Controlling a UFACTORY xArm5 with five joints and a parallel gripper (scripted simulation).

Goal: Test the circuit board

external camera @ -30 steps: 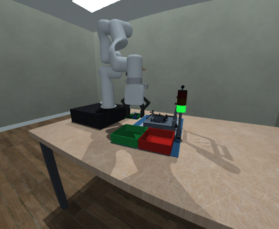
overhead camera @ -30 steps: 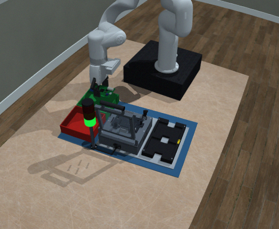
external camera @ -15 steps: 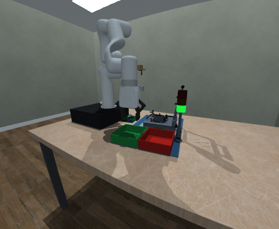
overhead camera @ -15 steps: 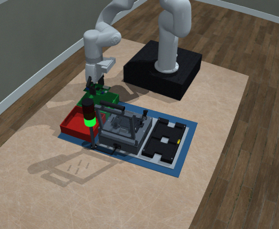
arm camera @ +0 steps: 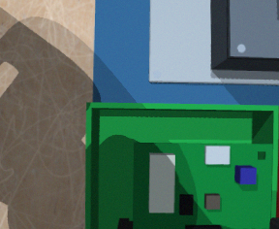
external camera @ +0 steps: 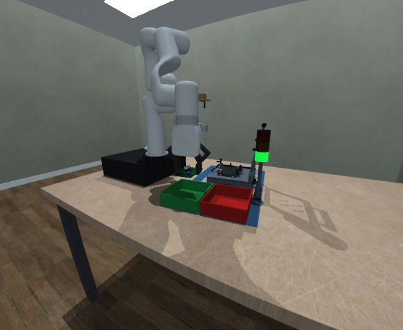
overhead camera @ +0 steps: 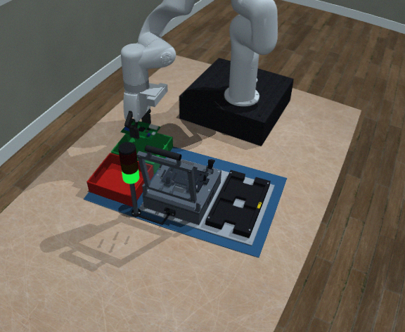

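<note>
Now: the green bin 100 mm below my hand. Round my hand: green circuit board 10 mm below; then red bin 150 mm ahead, 100 mm below, 20 mm to the left; then black latch 260 mm to the left, 30 mm below, 10 mm ahead.
</note>
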